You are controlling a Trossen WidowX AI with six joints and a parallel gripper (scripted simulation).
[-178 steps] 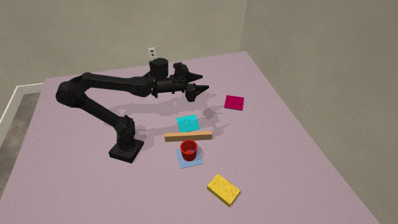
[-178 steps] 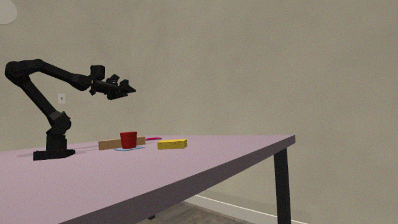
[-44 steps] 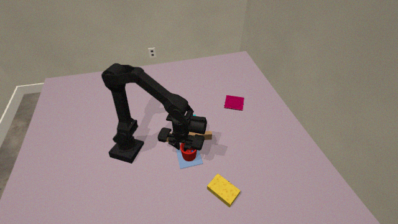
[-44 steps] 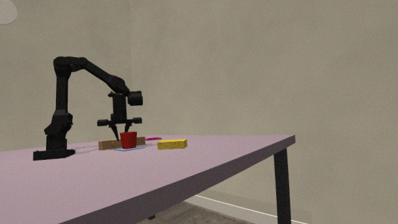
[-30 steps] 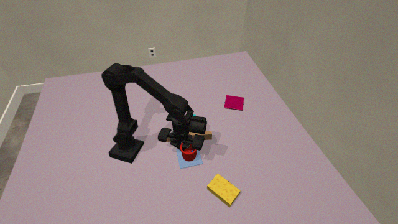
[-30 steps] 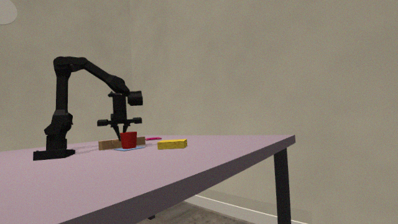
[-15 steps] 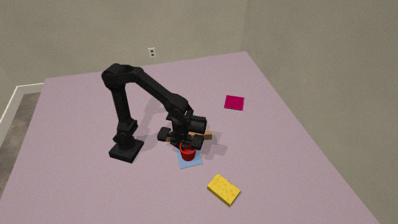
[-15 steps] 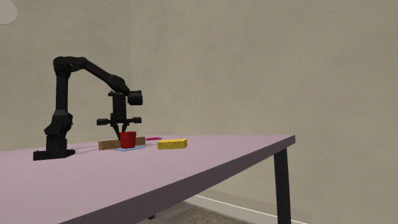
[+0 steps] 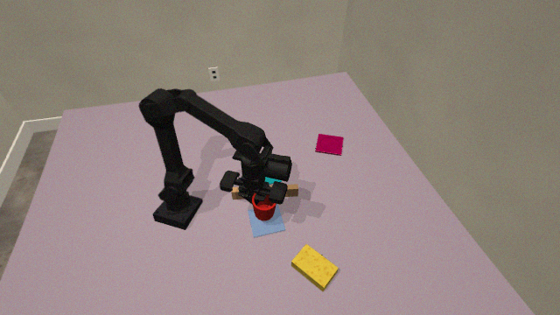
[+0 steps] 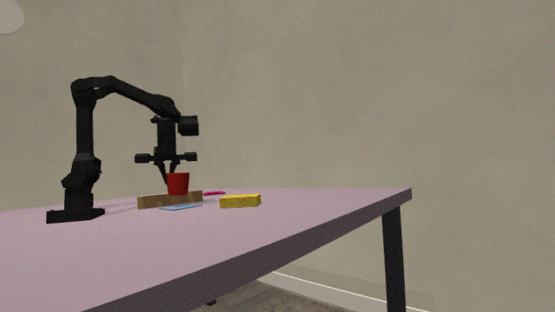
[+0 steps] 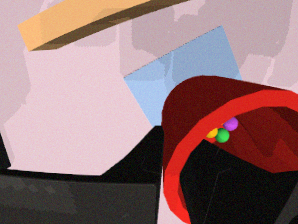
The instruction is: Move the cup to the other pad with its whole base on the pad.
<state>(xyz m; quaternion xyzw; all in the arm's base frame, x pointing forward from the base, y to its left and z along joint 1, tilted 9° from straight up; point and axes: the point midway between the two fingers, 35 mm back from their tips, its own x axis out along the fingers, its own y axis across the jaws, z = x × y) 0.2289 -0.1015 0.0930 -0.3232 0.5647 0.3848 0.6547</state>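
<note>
My gripper is now 50 mm above the red cup, 20 mm to the left of it and 20 mm short of it. Round my hand: yellow sponge (200 mm to the right, 130 mm ahead, 100 mm below); wooden bar (100 mm below, 80 mm to the left, 50 mm ahead).
</note>
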